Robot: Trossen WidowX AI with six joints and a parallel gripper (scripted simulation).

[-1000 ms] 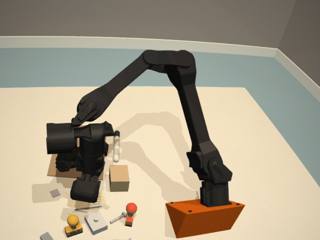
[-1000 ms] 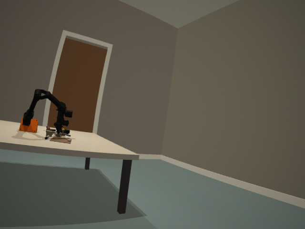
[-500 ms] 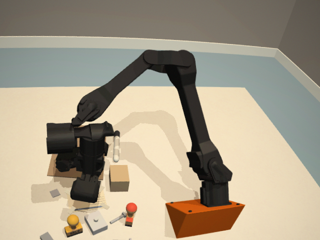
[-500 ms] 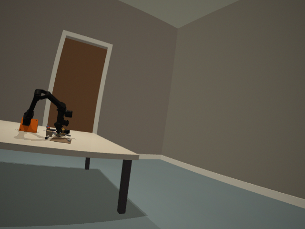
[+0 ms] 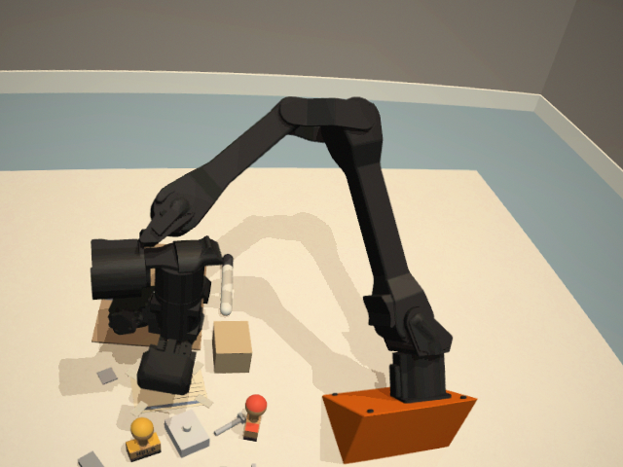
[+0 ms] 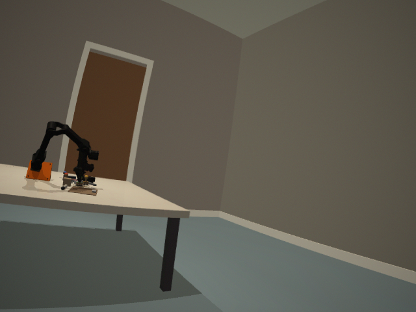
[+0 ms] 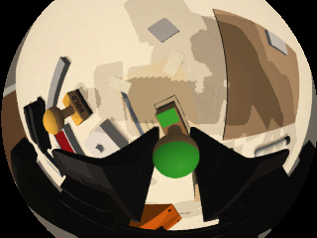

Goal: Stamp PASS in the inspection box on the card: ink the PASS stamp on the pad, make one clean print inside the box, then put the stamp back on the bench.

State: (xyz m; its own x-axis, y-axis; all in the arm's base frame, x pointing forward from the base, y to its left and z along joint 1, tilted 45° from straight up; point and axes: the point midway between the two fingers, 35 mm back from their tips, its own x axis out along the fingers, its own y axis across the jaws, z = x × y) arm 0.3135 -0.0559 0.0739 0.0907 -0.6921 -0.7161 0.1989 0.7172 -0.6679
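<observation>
Right now the green-knobbed stamp is right at my gripper tip. The rest, counted from my gripper tip: yellow-knobbed stamp (110 mm to the left, 40 mm ahead, 10 mm below); then cardboard box (80 mm behind, 40 mm to the right); then card (30 mm below, 10 mm to the left, 10 mm ahead).
</observation>
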